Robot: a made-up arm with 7 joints.
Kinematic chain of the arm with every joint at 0, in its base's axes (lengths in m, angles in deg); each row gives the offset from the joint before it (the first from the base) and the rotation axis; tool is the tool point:
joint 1: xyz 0 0 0.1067 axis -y
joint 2: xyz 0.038 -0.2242 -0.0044 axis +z
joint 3: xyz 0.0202 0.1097 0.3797 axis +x
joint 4: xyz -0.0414 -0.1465 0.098 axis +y
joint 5: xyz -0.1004 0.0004 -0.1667 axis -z
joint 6: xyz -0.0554 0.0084 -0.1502 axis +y
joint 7: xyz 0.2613 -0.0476 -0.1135 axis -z
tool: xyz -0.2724 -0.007 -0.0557
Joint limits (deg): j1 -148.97..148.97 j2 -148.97..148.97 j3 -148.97..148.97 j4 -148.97..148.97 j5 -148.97..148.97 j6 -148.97..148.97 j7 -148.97..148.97
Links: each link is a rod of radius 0.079 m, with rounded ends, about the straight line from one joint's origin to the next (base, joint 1, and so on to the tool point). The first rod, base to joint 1, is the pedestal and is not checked.
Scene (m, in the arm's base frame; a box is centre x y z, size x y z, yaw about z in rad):
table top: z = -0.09
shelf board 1: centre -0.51 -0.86 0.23 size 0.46 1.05 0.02 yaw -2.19
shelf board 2: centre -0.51 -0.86 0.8 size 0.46 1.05 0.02 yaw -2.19
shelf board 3: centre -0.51 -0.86 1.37 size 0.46 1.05 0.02 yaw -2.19
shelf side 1: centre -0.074 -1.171 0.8 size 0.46 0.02 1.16 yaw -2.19
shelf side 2: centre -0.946 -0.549 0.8 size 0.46 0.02 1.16 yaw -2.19
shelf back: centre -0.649 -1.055 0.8 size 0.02 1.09 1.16 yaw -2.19
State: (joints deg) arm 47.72 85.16 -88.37 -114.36 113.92 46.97 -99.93
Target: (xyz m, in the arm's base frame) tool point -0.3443 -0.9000 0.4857
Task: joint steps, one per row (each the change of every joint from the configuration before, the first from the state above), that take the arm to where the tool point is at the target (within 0.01 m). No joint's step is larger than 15 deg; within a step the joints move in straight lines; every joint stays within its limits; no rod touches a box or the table.
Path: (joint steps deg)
1: -9.83 2.99 -6.73 -1.17 -14.10 -11.49 -5.45
2: -9.84 3.00 -6.74 -1.16 -14.11 -11.48 -5.45
3: -9.83 2.99 -6.73 -1.17 -14.10 -11.49 -5.45
4: -9.84 2.99 -6.73 -1.16 -14.10 -11.49 -5.45
5: -9.83 2.99 -6.74 -1.17 -14.11 -11.49 -5.44
6: -9.83 3.00 -6.73 -1.16 -14.10 -11.48 -5.45
7: -9.84 2.99 -6.73 -1.17 -14.10 -11.49 -5.45
8: -9.83 2.99 -6.74 -1.16 -14.11 -11.49 -5.45
9: -9.84 2.99 -6.73 -1.17 -14.10 -11.48 -5.45
10: 9.43 9.22 0.67 -3.74 11.49 6.96 1.22
11: 9.43 9.22 0.68 -3.74 11.49 6.96 1.21
12: 9.43 9.22 0.67 -3.73 11.49 6.96 1.22
13: 9.43 9.22 0.68 -3.74 11.49 6.96 1.21

